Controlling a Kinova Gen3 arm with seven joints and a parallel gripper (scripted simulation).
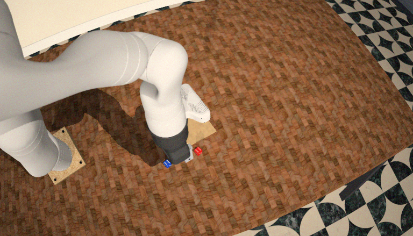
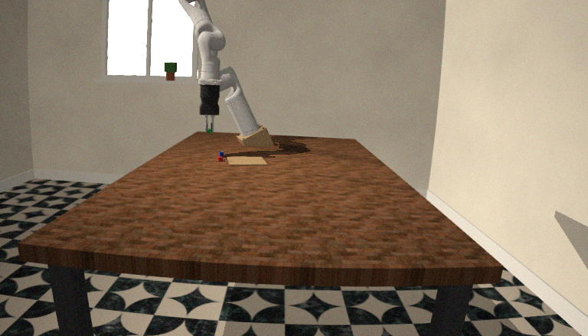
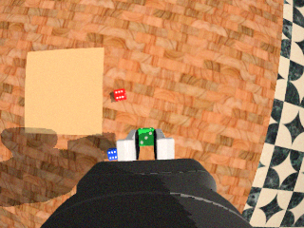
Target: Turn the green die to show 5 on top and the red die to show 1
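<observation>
Now: hand 11 cm above the blue die, 5 cm to the right of it and 4 cm past it. Also, from my hand: tan mat 14 cm to the left, 12 cm below, 5 cm ahead; then green die 1 cm below; then red die 11 cm below, 5 cm ahead, 4 cm to the left.
</observation>
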